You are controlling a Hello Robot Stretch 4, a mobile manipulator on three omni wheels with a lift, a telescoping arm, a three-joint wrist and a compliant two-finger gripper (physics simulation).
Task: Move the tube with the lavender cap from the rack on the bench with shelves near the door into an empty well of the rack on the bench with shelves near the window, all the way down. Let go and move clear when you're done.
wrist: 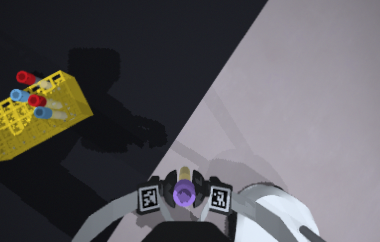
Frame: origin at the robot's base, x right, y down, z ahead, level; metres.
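Seen in the pictures: end effector, tool point: [184,186].
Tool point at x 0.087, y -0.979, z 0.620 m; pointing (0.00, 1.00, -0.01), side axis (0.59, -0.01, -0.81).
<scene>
Pixels of each thing's top centre, then the offset from my tool point to it. "pt": a spot on its surface instead. Level surfaces: height alone.
- tube with the lavender cap, middle of its top: [185,195] dx +0.001, dy -0.035, dz +0.001 m
- yellow rack, surface spot: [75,102] pt dx -0.036, dy +0.188, dz +0.223 m
- dark surface, its level: dy +0.245 m
- pale floor, its level: dy +1.007 m
My gripper [184,189] is shut on the tube with the lavender cap [184,194], at the bottom middle of the wrist view. The cap faces the camera and the tube's yellowish body shows just beyond it, between the two dark fingertips. A yellow rack [75,102] stands on a dark surface at the left, well apart from the gripper. Red-capped and blue-capped tubes stand in it. The rack's left part is cut off by the view's edge.
The dark surface [165,60] ends in a straight diagonal edge, with the pale floor [310,90] to the right. The robot's white rounded base [272,220] shows at the lower right. Shadows of the robot fall on the dark surface and the floor.
</scene>
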